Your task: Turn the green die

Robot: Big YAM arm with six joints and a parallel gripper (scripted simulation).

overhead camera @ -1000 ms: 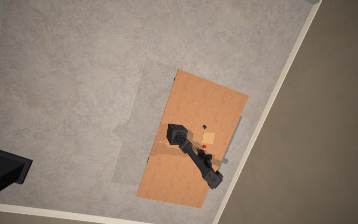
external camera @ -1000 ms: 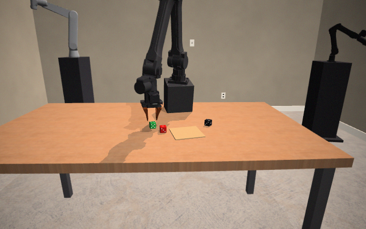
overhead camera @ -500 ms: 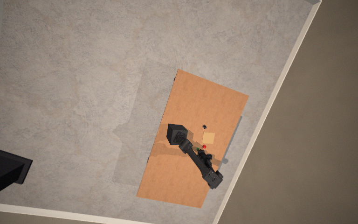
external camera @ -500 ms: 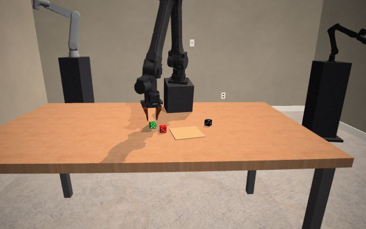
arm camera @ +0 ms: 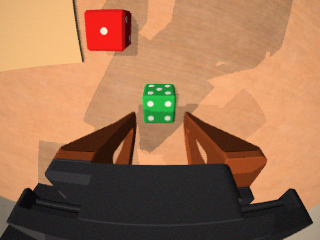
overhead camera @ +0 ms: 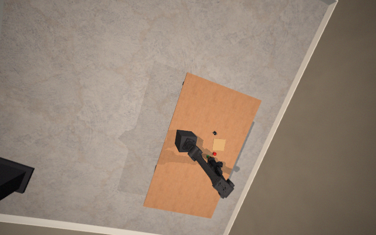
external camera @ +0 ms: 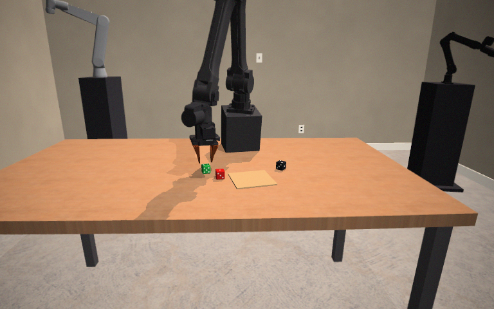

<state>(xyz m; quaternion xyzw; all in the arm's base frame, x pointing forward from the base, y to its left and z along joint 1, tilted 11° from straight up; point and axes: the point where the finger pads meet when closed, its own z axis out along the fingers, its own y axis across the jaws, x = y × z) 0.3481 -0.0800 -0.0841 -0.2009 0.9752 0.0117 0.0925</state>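
The green die is 3 cm below my hand. From my hand the other things lie so: red die 7 cm to the left, 5 cm ahead, 3 cm below; tan mat 18 cm to the left, 5 cm below, 5 cm ahead; black die 28 cm to the left, 8 cm behind, 3 cm below.
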